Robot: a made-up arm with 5 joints. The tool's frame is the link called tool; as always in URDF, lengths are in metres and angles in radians.
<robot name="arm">
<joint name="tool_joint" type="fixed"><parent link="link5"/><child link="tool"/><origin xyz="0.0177 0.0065 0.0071" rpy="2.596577 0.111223 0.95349"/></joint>
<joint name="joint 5" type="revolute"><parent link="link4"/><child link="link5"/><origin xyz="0.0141 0.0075 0.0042" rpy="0 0 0"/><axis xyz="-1 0 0"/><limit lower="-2.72" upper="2.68" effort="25" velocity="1"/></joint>
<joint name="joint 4" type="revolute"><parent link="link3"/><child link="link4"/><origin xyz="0.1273 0.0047 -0.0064" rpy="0 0 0"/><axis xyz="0 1 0"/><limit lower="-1.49" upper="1.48" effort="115" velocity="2.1"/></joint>
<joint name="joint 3" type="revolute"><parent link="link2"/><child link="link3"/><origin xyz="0.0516 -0.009 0.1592" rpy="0 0 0"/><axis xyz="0 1 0"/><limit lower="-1.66" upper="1.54" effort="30" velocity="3.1"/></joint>
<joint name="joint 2" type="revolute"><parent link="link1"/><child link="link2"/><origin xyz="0.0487 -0.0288 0.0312" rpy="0 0 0"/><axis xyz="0 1 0"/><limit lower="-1.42" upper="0.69" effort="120" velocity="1"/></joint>
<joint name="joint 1" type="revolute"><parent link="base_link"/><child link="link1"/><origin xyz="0.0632 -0.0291 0.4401" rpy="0 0 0"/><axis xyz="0 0 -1"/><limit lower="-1.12" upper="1.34" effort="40" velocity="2.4"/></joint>
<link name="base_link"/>
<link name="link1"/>
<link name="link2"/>
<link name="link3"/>
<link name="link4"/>
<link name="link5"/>
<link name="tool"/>
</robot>
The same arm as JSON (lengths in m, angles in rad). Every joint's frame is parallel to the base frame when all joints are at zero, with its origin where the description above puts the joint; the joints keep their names.
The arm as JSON. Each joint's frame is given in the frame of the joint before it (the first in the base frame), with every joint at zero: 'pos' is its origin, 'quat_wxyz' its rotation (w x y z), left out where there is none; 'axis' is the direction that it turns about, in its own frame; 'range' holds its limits. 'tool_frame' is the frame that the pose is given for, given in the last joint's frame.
{"length_unit": "m", "angle_unit": "rad", "joints": [
  {"joint": "joint 1", "pos": [0.0632, -0.0291, 0.4401], "axis": [0.0, 0.0, -1.0], "range": [-1.12, 1.34]},
  {"joint": "joint 2", "pos": [0.0487, -0.0288, 0.0312], "axis": [0.0, 1.0, 0.0], "range": [-1.42, 0.69]},
  {"joint": "joint 3", "pos": [0.0516, -0.009, 0.1592], "axis": [0.0, 1.0, 0.0], "range": [-1.66, 1.54]},
  {"joint": "joint 4", "pos": [0.1273, 0.0047, -0.0064], "axis": [0.0, 1.0, 0.0], "range": [-1.49, 1.48]},
  {"joint": "joint 5", "pos": [0.0141, 0.0075, 0.0042], "axis": [-1.0, 0.0, 0.0], "range": [-2.72, 2.68]}
], "tool_frame": {"pos": [0.0177, 0.0065, 0.0071], "quat_wxyz": [0.263331, 0.847519, 0.454565, 0.075755]}}

